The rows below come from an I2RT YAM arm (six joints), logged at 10 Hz.
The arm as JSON. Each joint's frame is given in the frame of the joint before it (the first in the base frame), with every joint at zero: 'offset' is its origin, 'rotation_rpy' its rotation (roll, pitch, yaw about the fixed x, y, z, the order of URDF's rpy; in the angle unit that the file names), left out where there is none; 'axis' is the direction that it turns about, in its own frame. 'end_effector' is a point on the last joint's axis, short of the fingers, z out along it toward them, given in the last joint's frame.
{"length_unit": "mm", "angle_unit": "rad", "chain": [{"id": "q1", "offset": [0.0, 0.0, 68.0], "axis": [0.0, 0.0, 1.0]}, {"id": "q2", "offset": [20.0, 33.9, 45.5], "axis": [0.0, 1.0, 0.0]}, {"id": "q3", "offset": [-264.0, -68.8, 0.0], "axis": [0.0, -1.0, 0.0]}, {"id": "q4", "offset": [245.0, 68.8, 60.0], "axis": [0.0, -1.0, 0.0]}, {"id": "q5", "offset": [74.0, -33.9, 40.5], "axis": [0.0, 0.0, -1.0]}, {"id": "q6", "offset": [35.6, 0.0, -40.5], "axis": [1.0, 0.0, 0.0]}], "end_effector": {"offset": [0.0, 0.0, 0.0], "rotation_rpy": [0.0, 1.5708, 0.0]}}
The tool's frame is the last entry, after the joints.
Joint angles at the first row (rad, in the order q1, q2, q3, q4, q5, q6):
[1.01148 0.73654 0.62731 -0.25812 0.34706 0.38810]
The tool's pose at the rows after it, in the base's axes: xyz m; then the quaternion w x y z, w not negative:
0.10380, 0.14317, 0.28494, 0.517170, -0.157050, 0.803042, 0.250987
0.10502, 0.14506, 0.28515, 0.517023, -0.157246, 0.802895, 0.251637
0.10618, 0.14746, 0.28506, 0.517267, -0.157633, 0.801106, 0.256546
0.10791, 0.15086, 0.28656, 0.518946, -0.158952, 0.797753, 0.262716
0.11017, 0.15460, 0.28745, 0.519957, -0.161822, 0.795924, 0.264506
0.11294, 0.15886, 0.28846, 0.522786, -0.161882, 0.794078, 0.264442
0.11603, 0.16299, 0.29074, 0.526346, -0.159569, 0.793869, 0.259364
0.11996, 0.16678, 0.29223, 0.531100, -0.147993, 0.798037, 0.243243
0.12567, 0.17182, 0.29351, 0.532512, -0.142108, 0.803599, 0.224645
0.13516, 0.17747, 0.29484, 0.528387, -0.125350, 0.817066, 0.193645
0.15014, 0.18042, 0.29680, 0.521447, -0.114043, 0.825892, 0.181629
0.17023, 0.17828, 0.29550, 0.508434, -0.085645, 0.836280, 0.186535
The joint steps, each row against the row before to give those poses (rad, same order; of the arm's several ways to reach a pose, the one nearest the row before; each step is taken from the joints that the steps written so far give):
[-0.00009 0.00791 0.00132 0.00551 -0.00327 -0.00001]
[-0.00050 0.01096 0.00312 0.00848 -0.00172 0.00001]
[0.00036 0.01088 -0.00053 0.01854 -0.00672 0.00152]
[0.00030 0.01611 0.00519 0.02314 -0.00842 -0.00153]
[-0.00064 0.02038 0.00690 0.01863 -0.00564 -0.00568]
[-0.00003 0.02391 0.00815 0.02201 0.00232 -0.00425]
[0.00002 0.02595 0.01629 0.01054 0.01274 -0.00386]
[0.00011 0.03019 0.01992 -0.00202 0.04014 0.00460]
[-0.00575 0.04058 0.02717 -0.00765 0.02861 -0.00325]
[-0.01596 0.05896 0.04684 -0.03755 0.04426 0.01461]
[-0.04960 0.05564 0.04217 -0.01055 -0.02167 0.00210]
[-0.07914 0.05180 0.02781 0.00807 -0.05906 0.03351]

